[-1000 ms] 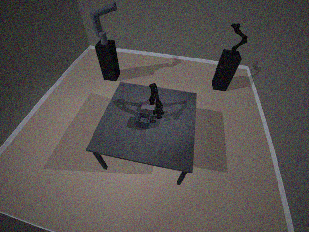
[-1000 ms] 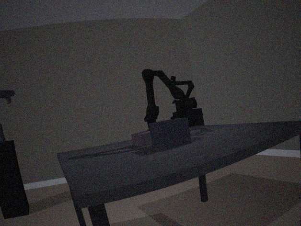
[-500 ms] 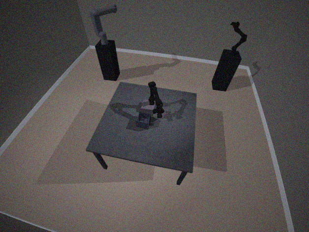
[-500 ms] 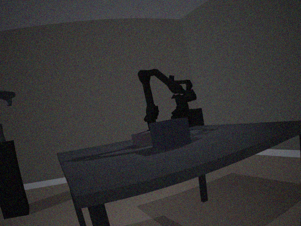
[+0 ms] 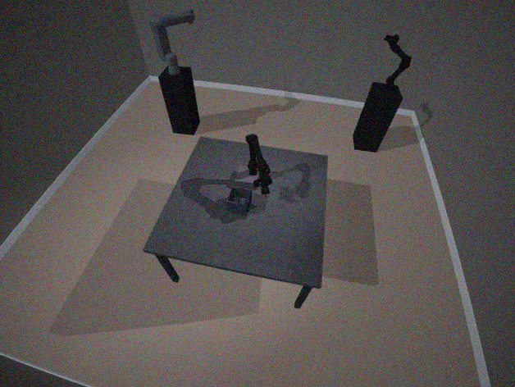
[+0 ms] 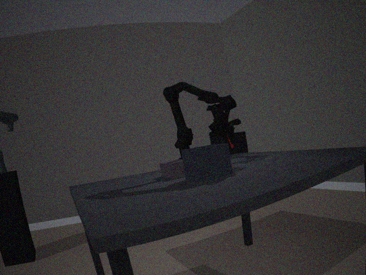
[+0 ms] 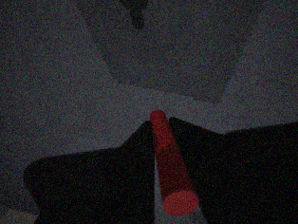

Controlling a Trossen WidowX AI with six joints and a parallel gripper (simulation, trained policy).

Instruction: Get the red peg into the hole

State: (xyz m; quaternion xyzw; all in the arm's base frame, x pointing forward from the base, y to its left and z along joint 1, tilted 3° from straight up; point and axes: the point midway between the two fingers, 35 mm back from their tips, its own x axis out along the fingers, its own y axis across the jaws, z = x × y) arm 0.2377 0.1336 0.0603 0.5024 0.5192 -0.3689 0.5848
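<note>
Now: the plate 190 mm to the right of my gripper tip, 70 mm below it and 70 mm ahead of it. From my gripper tip the other things lie so: red peg: 20 mm above, 10 mm behind.
</note>
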